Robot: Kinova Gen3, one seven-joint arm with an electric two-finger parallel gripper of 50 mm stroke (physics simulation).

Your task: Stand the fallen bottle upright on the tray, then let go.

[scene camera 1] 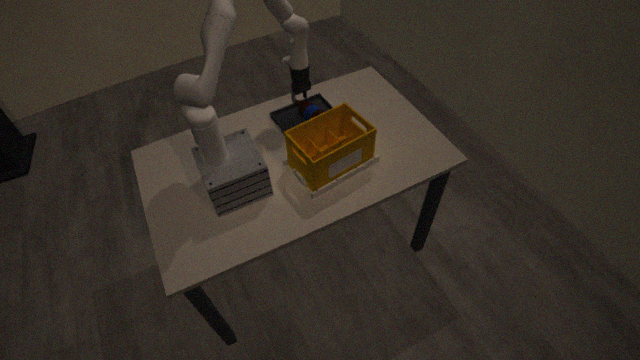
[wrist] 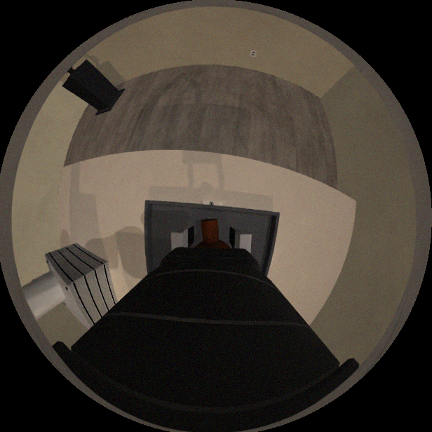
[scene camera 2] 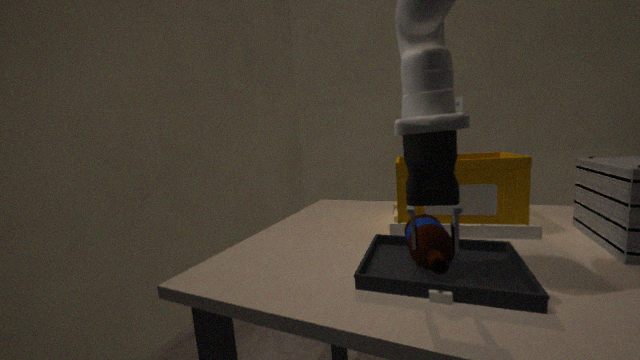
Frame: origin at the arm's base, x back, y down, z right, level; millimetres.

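Seen in the pictures: gripper, fingertip midpoint: (scene camera 1: 299, 99) (scene camera 2: 434, 246); arm's base, origin of the base link: (scene camera 1: 215, 156).
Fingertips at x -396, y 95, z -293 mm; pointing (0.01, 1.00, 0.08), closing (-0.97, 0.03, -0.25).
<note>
Offsets run from my fingertips to a thing's top centre. "spot": to the spot under its first point.
The brown bottle with a blue band @[dz +57, dx -17, dy -14 mm] (scene camera 1: 312, 110) (scene camera 2: 429, 241) (wrist: 210, 230) lies on its side on the dark tray @[dz +56, dx -4, dy +39 mm] (scene camera 1: 286, 120) (scene camera 2: 490, 297) (wrist: 165, 220). Its neck points toward the tray edge nearest scene camera 2. My gripper (scene camera 1: 300, 98) (scene camera 2: 435, 250) (wrist: 211, 233) points down and is open, with one finger on each side of the bottle near its shoulder. The fingers reach down beside the bottle and do not grip it. In the wrist view the gripper body hides most of the bottle; its neck and a bit of shoulder show.
A yellow crate with dividers @[dz +337, dx -14, dy -111 mm] (scene camera 1: 321, 175) (scene camera 2: 515, 200) stands close beside the tray, in a low white frame (scene camera 1: 345, 177) (scene camera 2: 500, 231). The arm's grey base block (scene camera 1: 240, 187) (scene camera 2: 602, 205) (wrist: 82, 272) stands on the table. A small white piece @[spot: dz -45, dx +15, dy +55 mm] (scene camera 2: 440, 297) is at the tray's edge.
</note>
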